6 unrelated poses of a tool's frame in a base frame.
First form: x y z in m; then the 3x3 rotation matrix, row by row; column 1 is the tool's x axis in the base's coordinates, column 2 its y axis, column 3 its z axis. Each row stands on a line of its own.
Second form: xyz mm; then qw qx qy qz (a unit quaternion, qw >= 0). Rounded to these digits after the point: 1 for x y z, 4 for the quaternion.
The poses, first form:
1:
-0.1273, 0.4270, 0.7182
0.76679, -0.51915, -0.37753
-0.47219, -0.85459, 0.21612
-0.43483, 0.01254, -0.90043
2:
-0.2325, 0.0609, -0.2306
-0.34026, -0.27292, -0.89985
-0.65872, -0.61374, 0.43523
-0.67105, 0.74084, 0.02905
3:
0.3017, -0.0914, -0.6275
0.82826, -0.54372, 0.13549
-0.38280, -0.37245, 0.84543
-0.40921, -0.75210, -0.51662
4:
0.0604, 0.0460, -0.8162
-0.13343, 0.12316, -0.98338
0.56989, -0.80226, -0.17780
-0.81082, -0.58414, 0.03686
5:
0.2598, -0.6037, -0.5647
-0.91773, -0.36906, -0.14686
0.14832, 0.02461, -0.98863
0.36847, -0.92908, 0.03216
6:
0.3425, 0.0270, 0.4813
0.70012, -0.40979, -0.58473
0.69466, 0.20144, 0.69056
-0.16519, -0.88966, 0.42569
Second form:
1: -127.3, 427.0, 718.2, 0.0542, -0.9383, 0.2641, 0.2164
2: -232.5, 60.9, -230.6, 0.1370, 0.5578, -0.4176, -0.7041
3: 301.7, -91.4, -627.5, 0.4846, -0.8242, 0.2810, 0.0830
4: 60.4, 46.0, -816.2, 0.1590, -0.6387, -0.2713, 0.7022
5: 259.8, -603.7, -564.7, 0.1864, 0.0799, -0.6910, 0.6938
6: 342.5, 27.0, 481.3, 0.7628, -0.5179, -0.1375, 0.3620
